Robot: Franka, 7 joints.
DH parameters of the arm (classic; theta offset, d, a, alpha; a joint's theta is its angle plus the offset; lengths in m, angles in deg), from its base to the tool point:
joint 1: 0 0.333 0 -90
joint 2: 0 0 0 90
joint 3: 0 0.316 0.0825 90
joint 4: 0 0 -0.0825 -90
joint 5: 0 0.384 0 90
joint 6: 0 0 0.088 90
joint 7: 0 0.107 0 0
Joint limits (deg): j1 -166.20..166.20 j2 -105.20..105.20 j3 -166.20..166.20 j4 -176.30..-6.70 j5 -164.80..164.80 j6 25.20..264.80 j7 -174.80..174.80
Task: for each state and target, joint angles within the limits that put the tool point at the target. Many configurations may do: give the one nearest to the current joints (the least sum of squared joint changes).
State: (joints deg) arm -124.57 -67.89 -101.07 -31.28 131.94 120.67 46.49
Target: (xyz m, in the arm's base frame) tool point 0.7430 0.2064 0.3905
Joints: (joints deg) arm -161.86 -92.51 -95.53 -6.70 137.60 71.39 46.49
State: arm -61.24 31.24 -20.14 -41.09 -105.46 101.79 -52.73
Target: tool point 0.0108 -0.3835 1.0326
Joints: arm -59.11 14.32 -21.52 -29.78 -103.30 78.54 -52.73
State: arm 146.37 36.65 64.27 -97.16 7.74 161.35 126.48
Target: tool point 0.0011 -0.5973 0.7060
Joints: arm 166.20 8.35 109.02 -100.38 4.48 159.40 126.48
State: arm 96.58 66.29 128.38 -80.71 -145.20 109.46 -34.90
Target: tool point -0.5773 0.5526 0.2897
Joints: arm 97.69 99.36 102.26 -70.04 -143.11 105.05 -34.90
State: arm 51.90 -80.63 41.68 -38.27 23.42 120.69 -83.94
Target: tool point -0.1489 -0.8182 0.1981
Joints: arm 86.19 -105.07 40.86 -9.85 23.66 123.86 -83.94
